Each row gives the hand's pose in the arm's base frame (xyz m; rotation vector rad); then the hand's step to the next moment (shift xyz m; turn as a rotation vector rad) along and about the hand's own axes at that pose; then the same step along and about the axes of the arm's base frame.
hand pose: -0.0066 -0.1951 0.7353 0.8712 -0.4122 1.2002
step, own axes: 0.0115 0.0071 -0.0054 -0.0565 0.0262 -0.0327
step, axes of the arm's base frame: -0.0035 0.0121 0.0072 -0.0488 -0.0080 -0.0500
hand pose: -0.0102 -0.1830 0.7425 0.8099 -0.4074 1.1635
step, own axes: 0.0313 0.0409 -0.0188 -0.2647 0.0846 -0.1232
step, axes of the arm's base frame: -0.0284 0.0410 0.0228 -0.1899 -0.0660 -0.2280
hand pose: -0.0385 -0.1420 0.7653 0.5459 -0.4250 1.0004
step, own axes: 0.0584 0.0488 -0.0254 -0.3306 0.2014 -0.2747
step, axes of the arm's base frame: -0.0125 0.0754 0.0246 -0.3104 0.0320 -0.3577
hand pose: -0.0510 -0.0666 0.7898 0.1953 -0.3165 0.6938
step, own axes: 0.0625 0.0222 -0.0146 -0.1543 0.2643 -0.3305
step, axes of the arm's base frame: 0.0340 0.0580 0.0098 -0.2116 0.1998 -0.3438
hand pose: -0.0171 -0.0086 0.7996 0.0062 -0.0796 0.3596
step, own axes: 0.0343 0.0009 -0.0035 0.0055 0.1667 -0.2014
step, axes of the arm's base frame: 0.0320 0.0130 -0.0008 -0.0381 0.1620 -0.2017
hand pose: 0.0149 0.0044 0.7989 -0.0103 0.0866 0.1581
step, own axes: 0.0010 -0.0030 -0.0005 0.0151 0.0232 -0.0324
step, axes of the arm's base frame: 0.0014 -0.0028 -0.0006 0.0084 0.0247 -0.0337
